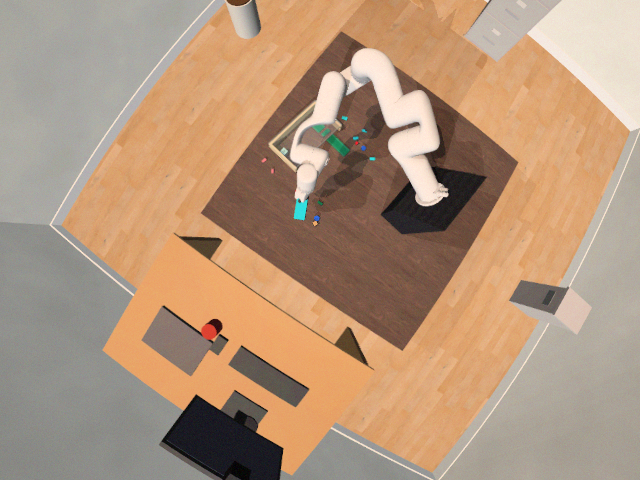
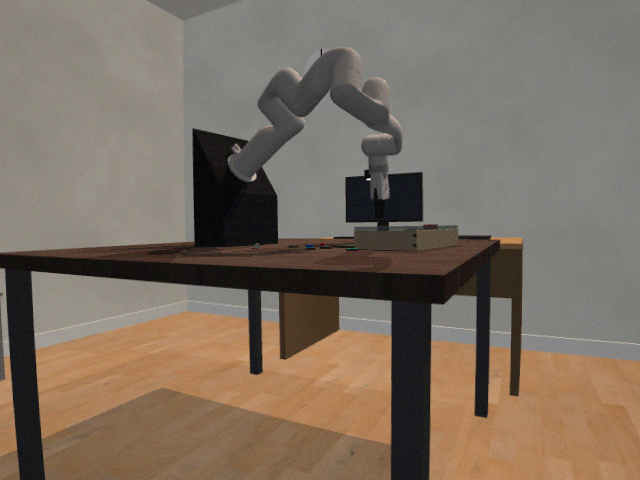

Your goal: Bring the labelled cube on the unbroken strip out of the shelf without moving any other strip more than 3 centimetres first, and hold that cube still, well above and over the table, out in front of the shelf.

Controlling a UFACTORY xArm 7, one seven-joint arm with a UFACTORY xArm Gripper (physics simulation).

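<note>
The shelf (image 1: 292, 122) (image 2: 385, 238) is a low tan-walled box with a clear top. A green strip (image 1: 338, 145) sticks out of its open side; shorter green pieces (image 1: 325, 132) show inside near that side. A pale cube (image 1: 284, 150) shows near the shelf's far left corner; its label is too small to read. The arm hides part of the shelf's inside, so I cannot tell which strip is unbroken. My gripper (image 1: 301, 198) (image 2: 378, 211) is shut and empty, pointing down beside the shelf, over the upper end of a flat cyan piece (image 1: 300, 211), partly hiding it.
Small blue (image 1: 316, 218), orange (image 1: 315, 223) and dark green (image 1: 320, 203) bits lie right of the cyan piece. Two pink bits (image 1: 264, 160) (image 1: 272, 171) lie left of the shelf. Several cyan, red and blue bits (image 1: 363, 147) lie right of it. A black pedestal (image 1: 457, 191) (image 2: 235, 217) carries the arm.
</note>
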